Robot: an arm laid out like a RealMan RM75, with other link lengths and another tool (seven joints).
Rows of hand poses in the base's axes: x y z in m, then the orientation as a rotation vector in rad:
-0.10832, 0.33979, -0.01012, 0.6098, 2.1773, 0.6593
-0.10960, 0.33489, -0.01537, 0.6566, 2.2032, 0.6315
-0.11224, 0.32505, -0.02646, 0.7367, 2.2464, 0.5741
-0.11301, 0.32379, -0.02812, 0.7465, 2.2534, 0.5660
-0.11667, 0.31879, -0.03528, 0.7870, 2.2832, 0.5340
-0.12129, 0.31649, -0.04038, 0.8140, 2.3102, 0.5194
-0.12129, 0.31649, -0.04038, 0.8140, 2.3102, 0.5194
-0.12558, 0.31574, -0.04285, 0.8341, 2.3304, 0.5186
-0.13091, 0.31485, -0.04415, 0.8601, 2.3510, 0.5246
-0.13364, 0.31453, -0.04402, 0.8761, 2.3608, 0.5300
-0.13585, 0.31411, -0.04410, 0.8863, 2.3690, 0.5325
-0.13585, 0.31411, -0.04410, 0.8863, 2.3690, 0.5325
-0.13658, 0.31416, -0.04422, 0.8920, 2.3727, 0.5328
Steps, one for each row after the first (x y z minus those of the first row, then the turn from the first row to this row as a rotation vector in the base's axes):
-0.00128, -0.00490, -0.00525, -0.0045, 0.0411, -0.0290
-0.00392, -0.01474, -0.01634, -0.0183, 0.1120, -0.0807
-0.00469, -0.01600, -0.01800, -0.0206, 0.1224, -0.0866
-0.00835, -0.02100, -0.02516, -0.0292, 0.1663, -0.1097
-0.01297, -0.02330, -0.03026, -0.0301, 0.2019, -0.1196
-0.01297, -0.02330, -0.03026, -0.0301, 0.2019, -0.1196
-0.01726, -0.02405, -0.03273, -0.0238, 0.2279, -0.1233
-0.02259, -0.02494, -0.03403, -0.0107, 0.2565, -0.1277
-0.02532, -0.02526, -0.03390, -0.0015, 0.2715, -0.1309
-0.02753, -0.02568, -0.03398, 0.0038, 0.2828, -0.1324
-0.02753, -0.02568, -0.03398, 0.0038, 0.2828, -0.1324
-0.02826, -0.02563, -0.03410, 0.0059, 0.2884, -0.1340

